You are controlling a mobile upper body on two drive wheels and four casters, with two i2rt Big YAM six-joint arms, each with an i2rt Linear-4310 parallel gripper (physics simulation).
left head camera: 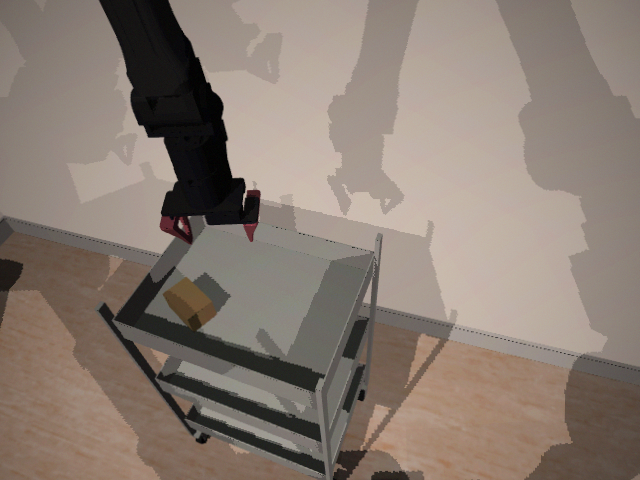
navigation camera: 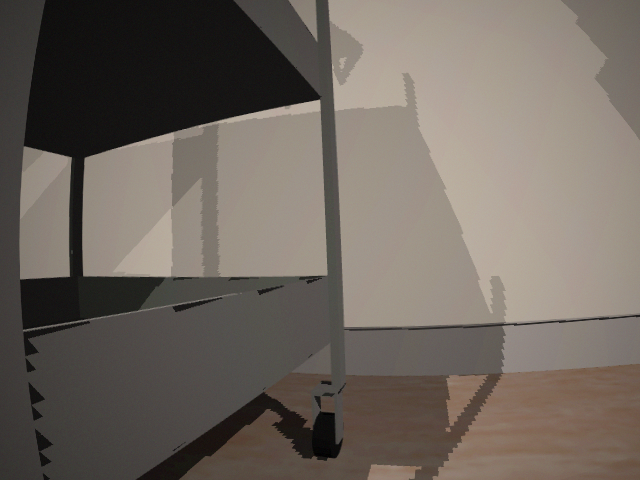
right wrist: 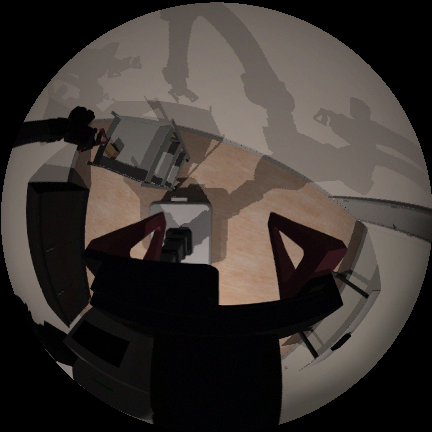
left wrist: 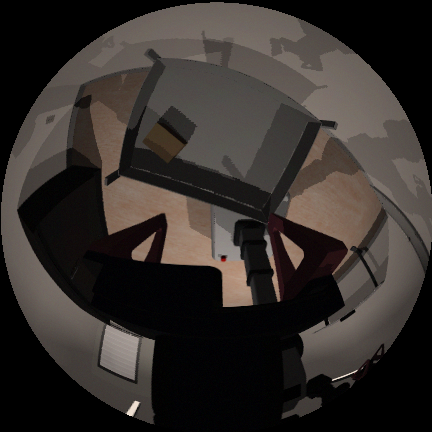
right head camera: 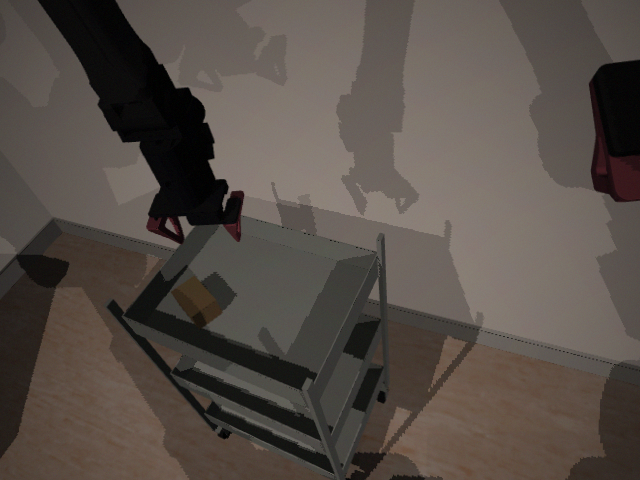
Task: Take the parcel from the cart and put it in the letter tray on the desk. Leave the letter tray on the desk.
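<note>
The parcel, a small brown box, lies in the top tray of the grey cart, toward its left side. My left gripper is open and empty, above the cart's far left part in the head views, apart from the parcel. My right gripper is open and empty, away from the cart; part of it shows at the right edge of the right head view. I cannot make out the letter tray.
A wall with shadows stands behind the cart. A dark cabinet stands at the left in the wrist views. A pale table with black legs, possibly the desk, shows at the lower right. The cart has lower shelves and upright corner posts.
</note>
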